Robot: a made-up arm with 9 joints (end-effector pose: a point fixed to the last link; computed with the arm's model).
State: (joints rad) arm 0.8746 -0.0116 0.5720 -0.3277 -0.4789 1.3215 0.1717 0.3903 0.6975
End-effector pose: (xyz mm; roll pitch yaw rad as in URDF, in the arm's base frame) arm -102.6 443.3 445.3 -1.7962 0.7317 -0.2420
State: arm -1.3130 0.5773 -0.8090 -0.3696 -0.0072 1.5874 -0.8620 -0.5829 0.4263
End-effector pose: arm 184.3 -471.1 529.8 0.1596 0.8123 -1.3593
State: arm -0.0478 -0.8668 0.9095 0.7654 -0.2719 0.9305 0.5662 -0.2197 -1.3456
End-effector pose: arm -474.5 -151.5 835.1 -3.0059 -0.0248 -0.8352
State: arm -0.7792 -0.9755 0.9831 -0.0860 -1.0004 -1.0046 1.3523 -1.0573 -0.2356
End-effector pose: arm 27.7 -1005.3 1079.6 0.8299 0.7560 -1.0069
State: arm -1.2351 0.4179 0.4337 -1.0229 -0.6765 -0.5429 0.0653 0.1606 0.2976
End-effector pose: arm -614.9 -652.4 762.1 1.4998 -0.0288 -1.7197
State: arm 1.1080 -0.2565 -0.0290 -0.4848 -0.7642 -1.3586 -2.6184 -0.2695 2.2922
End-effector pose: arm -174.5 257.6 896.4 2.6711 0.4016 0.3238
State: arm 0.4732 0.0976 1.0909 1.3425 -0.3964 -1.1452 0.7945 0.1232 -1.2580
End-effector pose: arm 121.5 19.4 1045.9 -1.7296 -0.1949 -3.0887
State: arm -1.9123 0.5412 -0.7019 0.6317 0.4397 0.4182 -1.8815 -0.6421 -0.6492
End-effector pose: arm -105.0 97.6 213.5 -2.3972 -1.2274 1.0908
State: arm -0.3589 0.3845 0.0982 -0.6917 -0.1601 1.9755 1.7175 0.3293 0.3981
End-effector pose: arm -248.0 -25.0 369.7 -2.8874 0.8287 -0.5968
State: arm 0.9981 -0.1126 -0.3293 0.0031 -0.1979 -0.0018 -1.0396 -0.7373 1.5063
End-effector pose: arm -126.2 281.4 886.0 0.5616 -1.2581 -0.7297
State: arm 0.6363 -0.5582 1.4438 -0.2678 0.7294 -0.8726 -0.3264 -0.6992 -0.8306
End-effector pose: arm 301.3 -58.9 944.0 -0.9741 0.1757 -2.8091
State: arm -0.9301 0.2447 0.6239 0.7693 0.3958 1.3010 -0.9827 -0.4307 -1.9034
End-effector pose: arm -610.6 -158.3 730.6 1.8398 -0.6913 -1.2175
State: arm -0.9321 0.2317 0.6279 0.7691 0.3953 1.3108 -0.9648 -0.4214 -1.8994
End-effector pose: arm -613.6 -163.8 731.4 1.8719 -0.6680 -1.2284
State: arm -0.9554 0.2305 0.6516 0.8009 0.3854 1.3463 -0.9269 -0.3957 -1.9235
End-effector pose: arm -627.7 -189.5 763.5 1.8748 -0.5666 -1.1674
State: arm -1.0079 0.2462 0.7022 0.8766 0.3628 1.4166 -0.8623 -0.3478 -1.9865
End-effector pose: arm -649.4 -254.9 836.4 1.8688 -0.3550 -1.0228
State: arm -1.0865 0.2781 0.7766 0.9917 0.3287 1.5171 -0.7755 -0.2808 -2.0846
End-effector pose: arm -657.3 -380.0 934.3 1.9154 -0.0462 -0.8100
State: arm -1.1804 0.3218 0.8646 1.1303 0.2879 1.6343 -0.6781 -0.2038 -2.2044
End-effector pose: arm -625.8 -565.0 1016.2 2.0823 0.2908 -0.5124
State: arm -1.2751 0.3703 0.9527 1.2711 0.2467 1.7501 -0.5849 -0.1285 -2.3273
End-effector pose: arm -549.9 -773.1 1041.4 2.4142 0.5351 -0.0974
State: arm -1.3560 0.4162 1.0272 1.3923 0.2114 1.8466 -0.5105 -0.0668 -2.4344
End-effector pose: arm -454.8 -948.5 1008.2 2.8179 0.5944 0.3486
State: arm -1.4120 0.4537 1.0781 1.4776 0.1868 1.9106 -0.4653 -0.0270 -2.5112
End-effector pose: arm -376.2 -1058.4 955.8 3.1004 0.5350 0.6465
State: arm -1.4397 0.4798 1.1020 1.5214 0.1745 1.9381 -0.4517 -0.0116 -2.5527
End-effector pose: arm -334.5 -1105.3 923.7 -3.0636 0.4802 0.7698
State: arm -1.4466 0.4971 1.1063 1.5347 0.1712 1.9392 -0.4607 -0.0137 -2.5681
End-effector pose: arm -323.4 -1112.6 919.1 -3.0470 0.4674 0.7896
